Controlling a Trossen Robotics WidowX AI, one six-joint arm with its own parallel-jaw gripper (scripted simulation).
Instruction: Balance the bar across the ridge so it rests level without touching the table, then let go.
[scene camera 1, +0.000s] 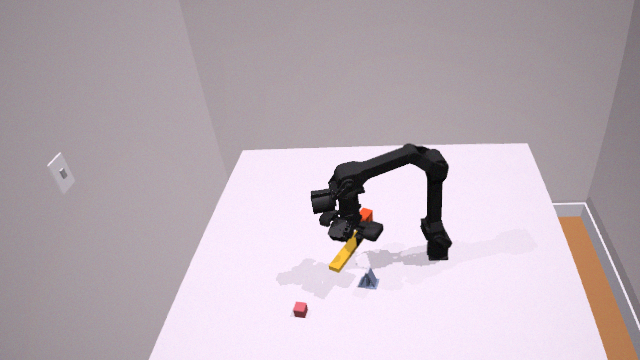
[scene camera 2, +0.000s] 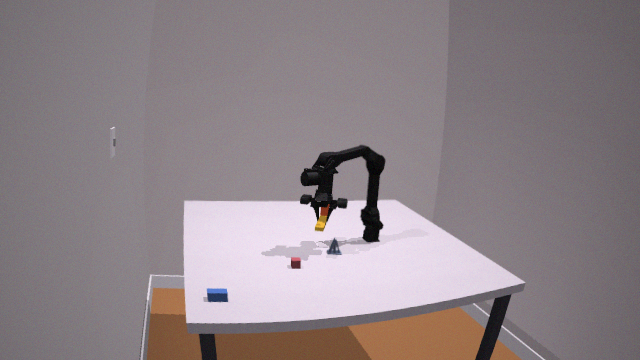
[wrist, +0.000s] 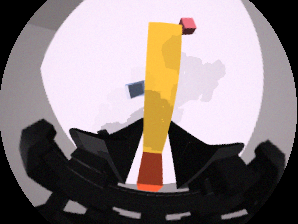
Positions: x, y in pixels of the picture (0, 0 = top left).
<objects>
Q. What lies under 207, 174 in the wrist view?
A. My gripper.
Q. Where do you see my gripper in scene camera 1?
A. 353, 244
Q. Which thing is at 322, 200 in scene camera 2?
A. My gripper.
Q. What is my gripper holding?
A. A yellow bar.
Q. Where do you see a yellow bar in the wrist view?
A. At 163, 58
</objects>
